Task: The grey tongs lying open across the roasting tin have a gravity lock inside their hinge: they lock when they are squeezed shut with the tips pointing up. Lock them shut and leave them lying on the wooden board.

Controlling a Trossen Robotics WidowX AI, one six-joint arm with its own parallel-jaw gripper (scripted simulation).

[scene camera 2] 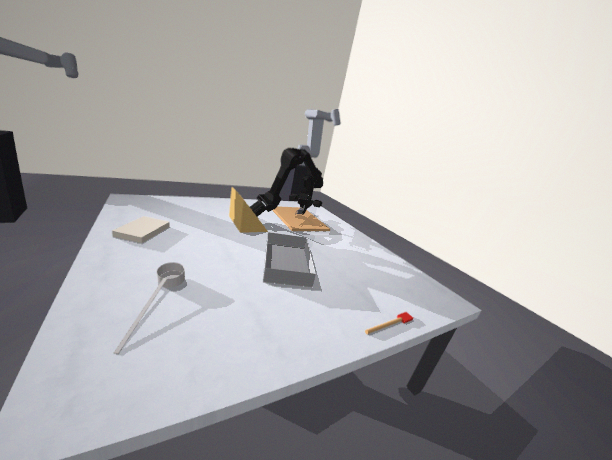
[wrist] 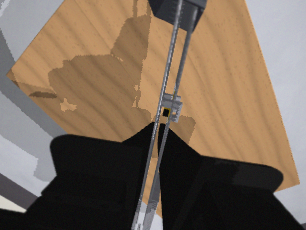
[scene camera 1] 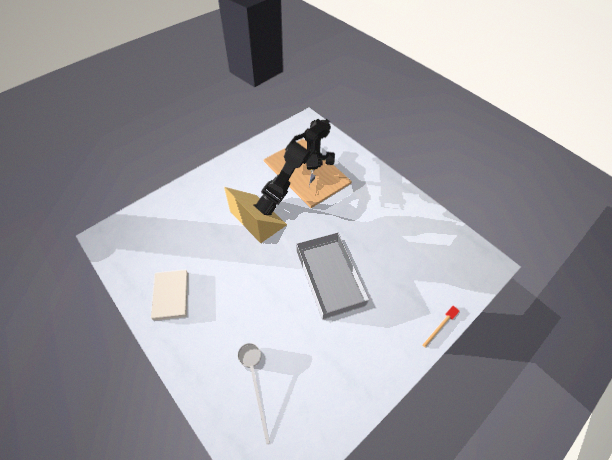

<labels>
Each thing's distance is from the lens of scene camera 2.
cream block (scene camera 2: 142,229): 1.15 m
long-handled ladle (scene camera 2: 172,274): 0.88 m
wooden board (scene camera 2: 299,222): 1.41 m
grey roasting tin (scene camera 2: 288,260): 1.02 m
The marked spots on the grey roasting tin and the long-handled ladle are 0.42 m apart.
</labels>
